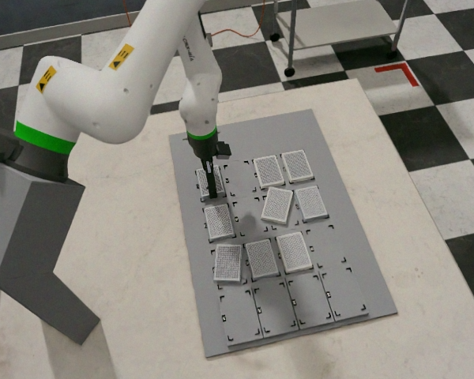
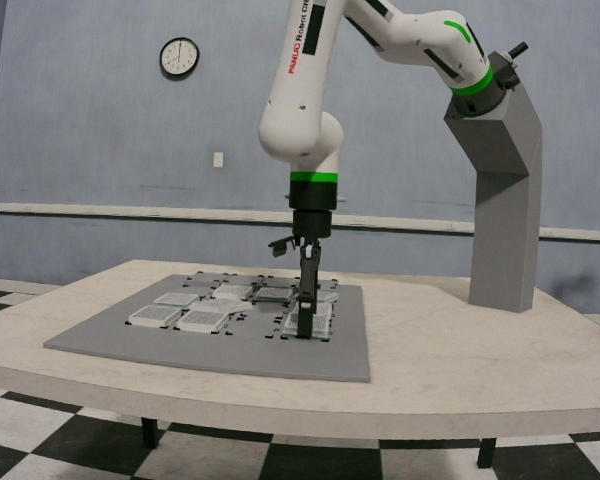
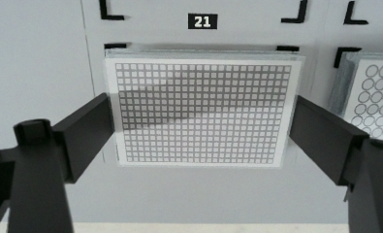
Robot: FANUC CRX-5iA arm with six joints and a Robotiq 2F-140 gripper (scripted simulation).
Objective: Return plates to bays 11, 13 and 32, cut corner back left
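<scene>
Right now the plate is 1 cm below my hand. The rest, counted from my hand: bay label 21: 6 cm ahead, 1 cm to the left, 3 cm below; bay label 11: 5 cm behind, 1 cm to the right, 3 cm below.
</scene>
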